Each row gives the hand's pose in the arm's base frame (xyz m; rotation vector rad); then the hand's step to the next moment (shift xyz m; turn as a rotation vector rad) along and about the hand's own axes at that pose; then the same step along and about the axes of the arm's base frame.
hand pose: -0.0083 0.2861 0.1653 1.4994 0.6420 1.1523
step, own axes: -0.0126 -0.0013 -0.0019 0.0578 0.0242 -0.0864
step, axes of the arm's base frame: -0.0063 -0.0098 -0.0054 -0.0605 0.0800 0.0364
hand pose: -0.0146 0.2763 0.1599 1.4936 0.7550 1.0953
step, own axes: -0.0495 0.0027 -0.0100 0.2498 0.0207 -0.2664
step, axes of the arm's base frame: -0.0280 -0.0411 -0.0091 -0.1545 0.3226 0.0768
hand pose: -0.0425 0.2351 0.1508 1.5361 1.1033 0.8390
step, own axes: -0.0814 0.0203 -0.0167 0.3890 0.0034 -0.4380
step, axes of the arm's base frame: -0.0380 -0.0722 0.0256 -0.2683 0.5117 0.0970
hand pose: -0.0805 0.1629 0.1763 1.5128 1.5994 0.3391
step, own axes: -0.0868 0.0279 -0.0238 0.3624 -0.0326 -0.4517
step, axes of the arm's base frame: -0.0104 -0.0639 0.0685 -0.3058 0.4846 0.0899
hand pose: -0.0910 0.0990 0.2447 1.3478 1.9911 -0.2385
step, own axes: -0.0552 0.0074 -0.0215 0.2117 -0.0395 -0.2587
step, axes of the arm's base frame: 0.0080 -0.0265 0.0529 -0.1941 0.2715 0.0440
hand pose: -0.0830 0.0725 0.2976 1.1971 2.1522 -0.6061
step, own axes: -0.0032 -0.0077 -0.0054 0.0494 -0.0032 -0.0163
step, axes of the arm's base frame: -0.0068 -0.0022 0.0069 -0.0279 0.0382 -0.0220
